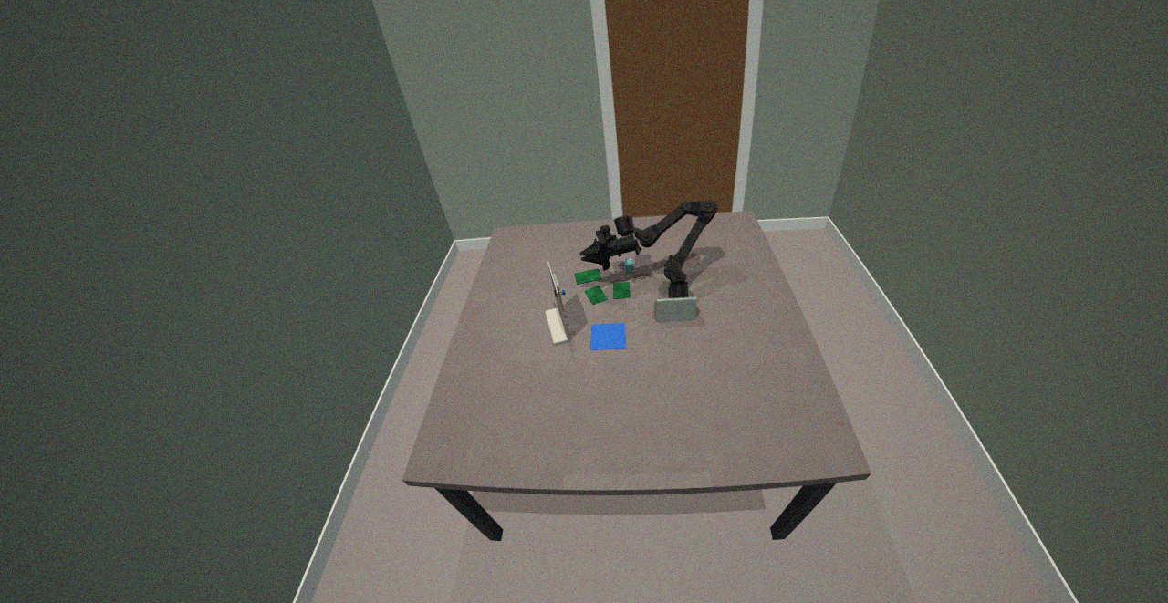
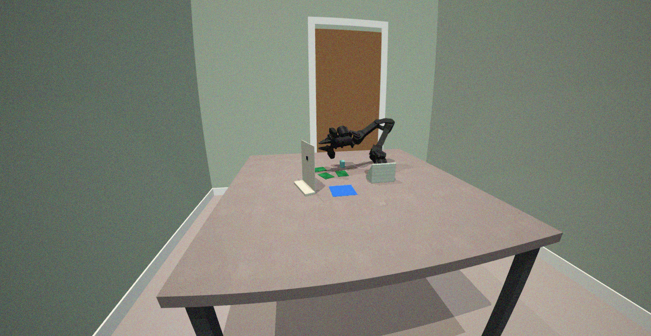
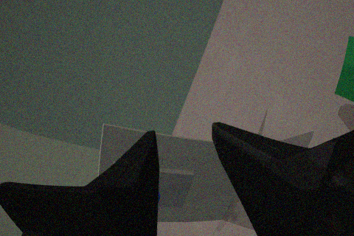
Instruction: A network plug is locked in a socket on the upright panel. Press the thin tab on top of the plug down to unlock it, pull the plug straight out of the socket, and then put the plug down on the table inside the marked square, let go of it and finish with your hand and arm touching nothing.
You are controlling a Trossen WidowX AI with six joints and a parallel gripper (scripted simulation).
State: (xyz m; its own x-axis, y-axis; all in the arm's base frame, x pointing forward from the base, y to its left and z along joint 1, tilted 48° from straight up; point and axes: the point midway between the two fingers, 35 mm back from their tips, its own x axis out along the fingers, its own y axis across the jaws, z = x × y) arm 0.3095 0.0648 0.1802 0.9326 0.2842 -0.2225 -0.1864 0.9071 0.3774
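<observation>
My gripper tip is now 40 mm short of the network plug, 170 mm to the right of it and 20 mm above it. Round my gripper tip: blue marked square (120 mm behind, 220 mm to the left, 180 mm below); then upright panel (60 mm ahead, 180 mm to the left, 70 mm below).
</observation>
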